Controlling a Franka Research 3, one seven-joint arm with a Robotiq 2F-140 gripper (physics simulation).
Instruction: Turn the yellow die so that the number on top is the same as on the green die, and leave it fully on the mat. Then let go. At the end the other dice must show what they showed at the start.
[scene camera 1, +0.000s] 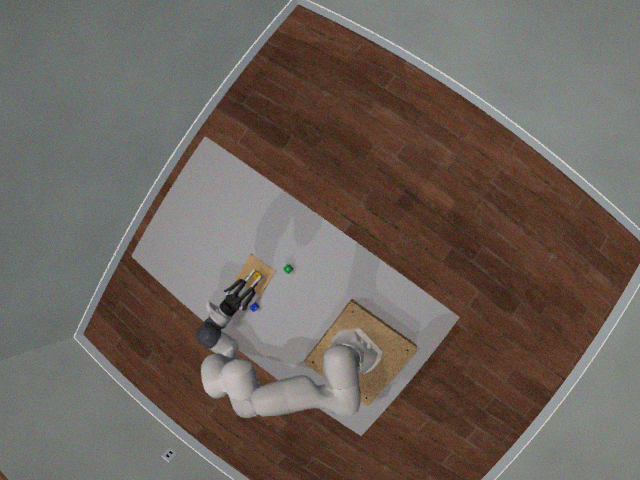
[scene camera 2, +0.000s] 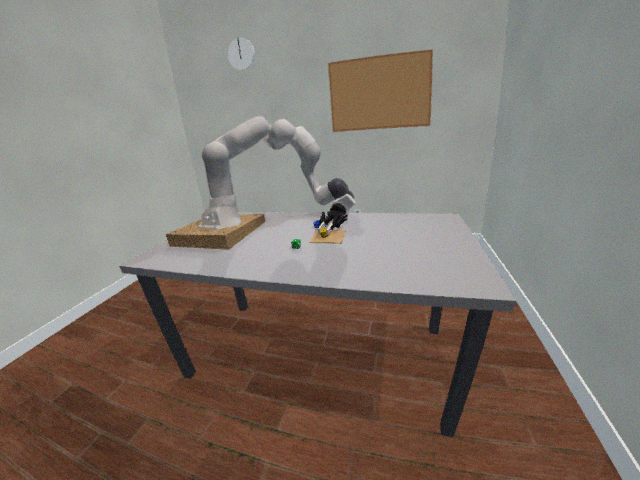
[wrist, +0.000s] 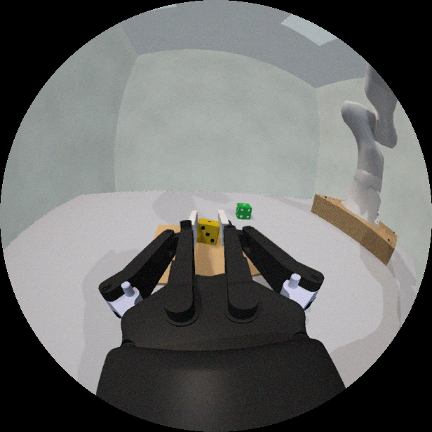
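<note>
The yellow die (scene camera 1: 256, 275) (scene camera 2: 324, 233) (wrist: 208, 231) is between the fingertips of my gripper (scene camera 1: 255, 276) (scene camera 2: 324, 231) (wrist: 207, 218), which is shut on it. It is over the tan mat (scene camera 1: 251, 259) (scene camera 2: 336, 238) (wrist: 210, 261), low down; I cannot tell whether it touches the mat. Its face toward the wrist camera shows three pips, and its upper face seems to show one. The green die (scene camera 1: 287, 268) (scene camera 2: 295, 243) (wrist: 244, 211) lies on the table beside the mat; its top number is too small to read surely.
The blue die (scene camera 1: 254, 306) (scene camera 2: 316, 224) lies on the table close to the gripper's side, off the mat. The arm's base stands on a thick wooden board (scene camera 1: 388, 335) (scene camera 2: 199, 240) (wrist: 350, 227) on the same grey table (scene camera 1: 196, 206) (scene camera 2: 413, 258).
</note>
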